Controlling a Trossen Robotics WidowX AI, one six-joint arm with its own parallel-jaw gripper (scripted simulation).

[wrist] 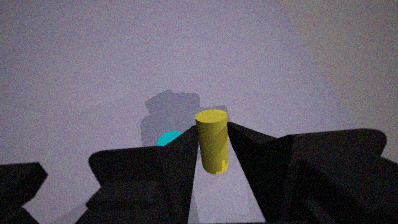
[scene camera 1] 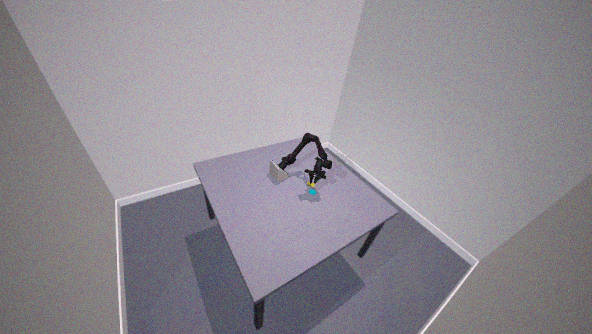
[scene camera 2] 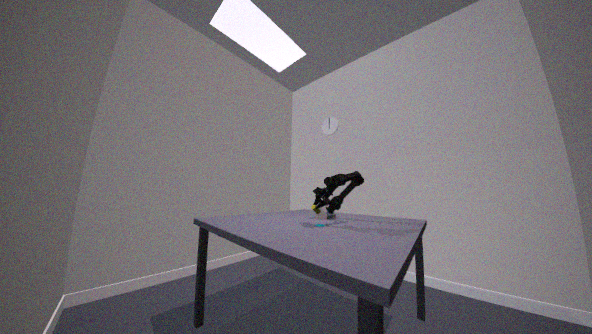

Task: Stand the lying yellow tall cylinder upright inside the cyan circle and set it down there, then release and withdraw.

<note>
My gripper [wrist: 212,127] carries a yellow tall cylinder [wrist: 212,124].
</note>
